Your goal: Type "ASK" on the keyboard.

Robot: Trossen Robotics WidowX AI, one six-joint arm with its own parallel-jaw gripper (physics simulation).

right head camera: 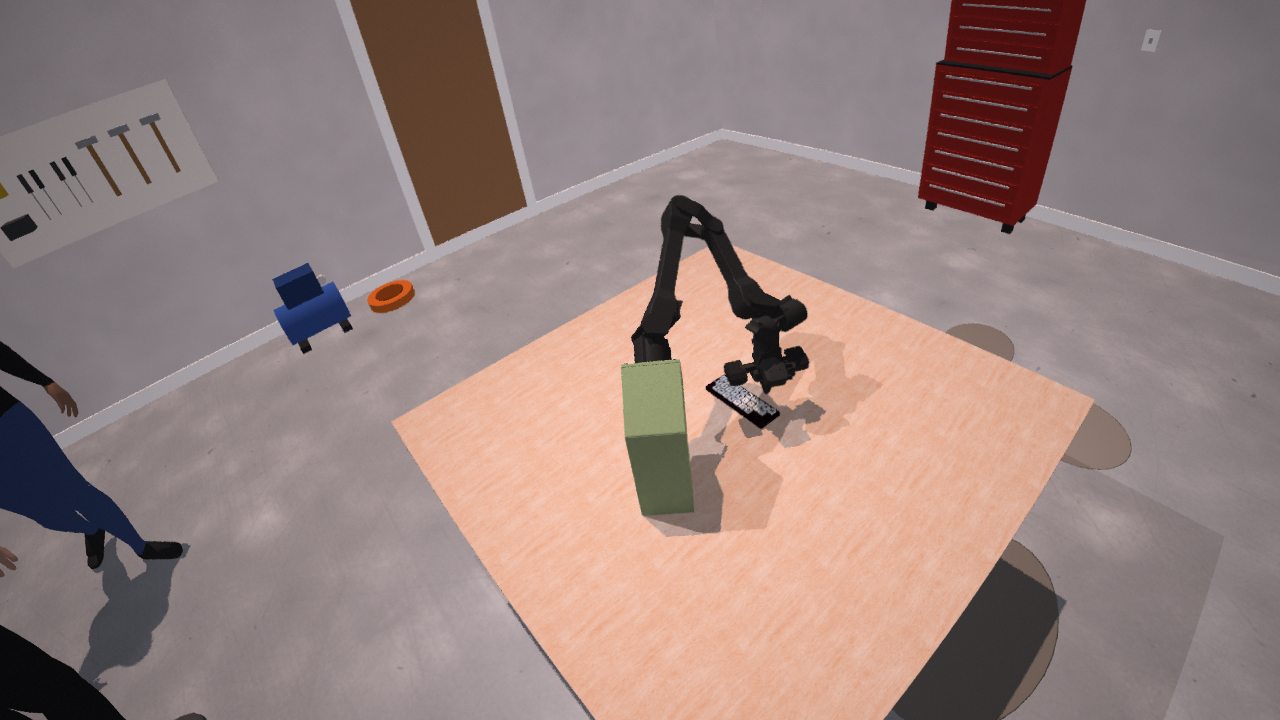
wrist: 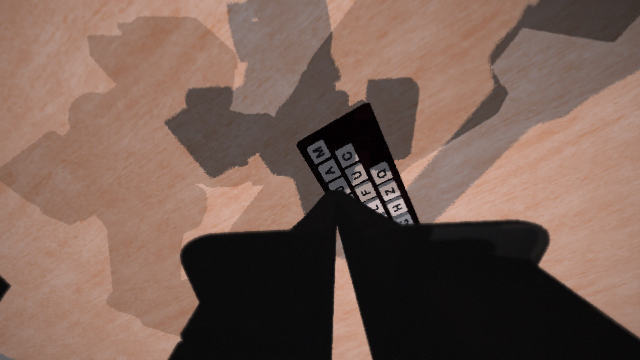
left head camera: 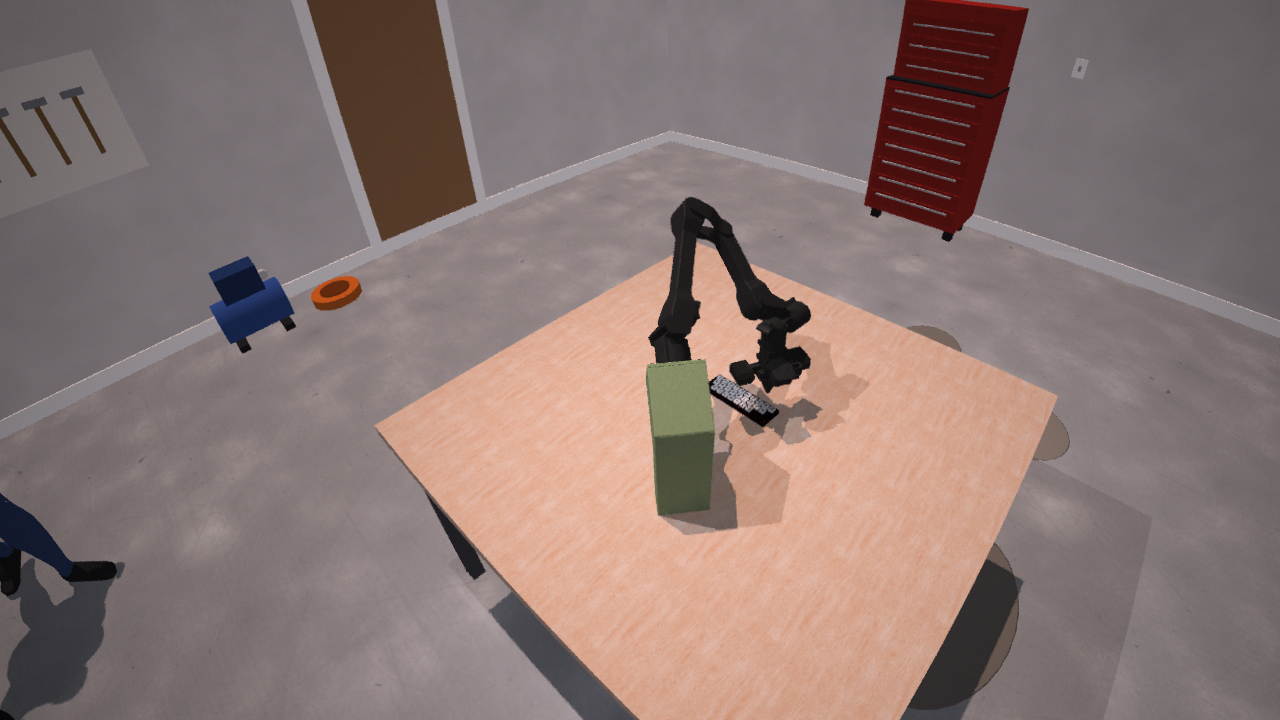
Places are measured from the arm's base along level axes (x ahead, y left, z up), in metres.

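Where they show: gripper, fingertip midpoint: (right head camera: 766, 393) (wrist: 334, 197) (left head camera: 767, 392); arm's base, link origin: (right head camera: 652, 369) (left head camera: 674, 369).
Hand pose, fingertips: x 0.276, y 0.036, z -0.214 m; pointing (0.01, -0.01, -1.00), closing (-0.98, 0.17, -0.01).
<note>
Things, the pixels of their top centre, and the offset from my fingertips. Level surfaces: height alone.
- small black keyboard, top centre: (wrist: 380, 220) (right head camera: 741, 397) (left head camera: 740, 396) 0.036 m back, 0.056 m left, 0.044 m down
- M key, top centre: (wrist: 318, 152) 0.006 m ahead, 0.019 m right, 0.044 m down
- wooden table, surface height: 0.061 m down
A small black keyboard (left head camera: 742, 400) (right head camera: 742, 402) (wrist: 352, 127) with pale letter keys lies flat on the table, beside the green block. In the wrist view the A key (wrist: 329, 171) sits in the left row, after the M key (wrist: 318, 151). Q, Z and H show in the right row, and U and F in the middle row. My gripper (left head camera: 767, 388) (right head camera: 766, 388) (wrist: 334, 197) is shut and empty, pointing down low over the keyboard. In the wrist view its tips overlap the key just past A. The fingers hide the farther keys; S and K do not show. I cannot tell whether the tips touch.
A tall green block (left head camera: 683, 470) (right head camera: 662, 474) stands on the wooden table (left head camera: 537, 402) (right head camera: 554, 402), near the arm's base. Arm and block shadows fall around the keyboard. A red tool cabinet (left head camera: 930, 143) (right head camera: 989, 134) stands on the floor beyond the table.
</note>
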